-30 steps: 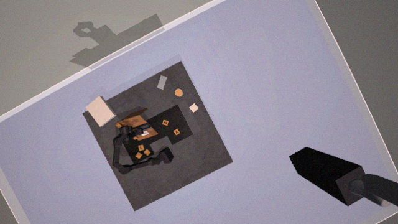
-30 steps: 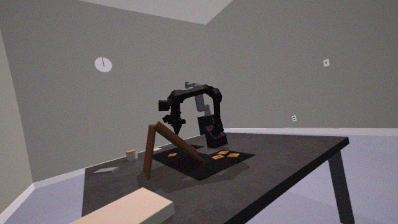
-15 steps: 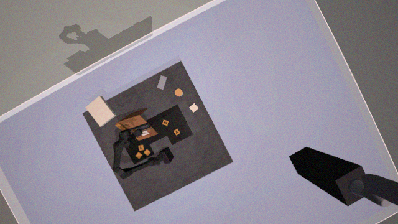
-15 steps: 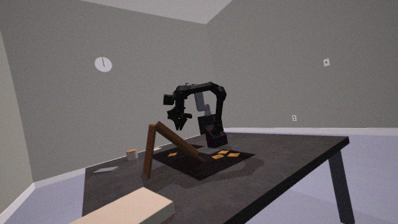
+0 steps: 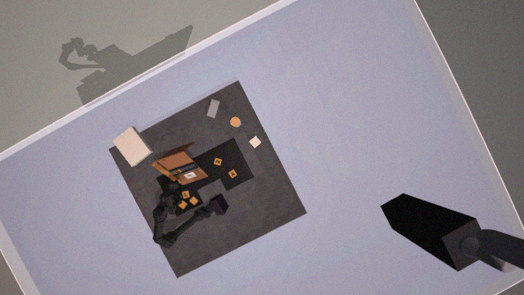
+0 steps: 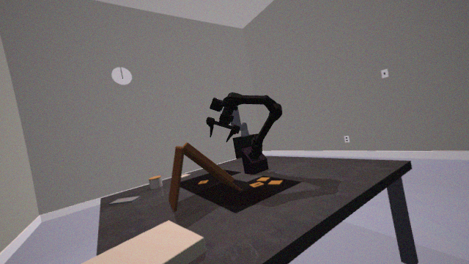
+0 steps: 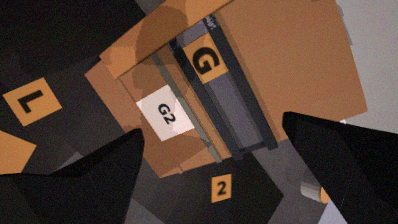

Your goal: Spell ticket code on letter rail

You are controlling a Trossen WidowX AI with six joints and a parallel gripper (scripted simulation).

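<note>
Now: the letter tile 2 cm ahead of my gripper tip, 25 cm to the right of it and 26 cm below it. The rest, counted from my gripper tip: beige block: 49 cm ahead, 33 cm to the left, 25 cm below; then white ticket: 3 cm ahead, 2 cm to the right, 19 cm below; then black mat: 8 cm behind, 8 cm to the right, 26 cm below.
</note>
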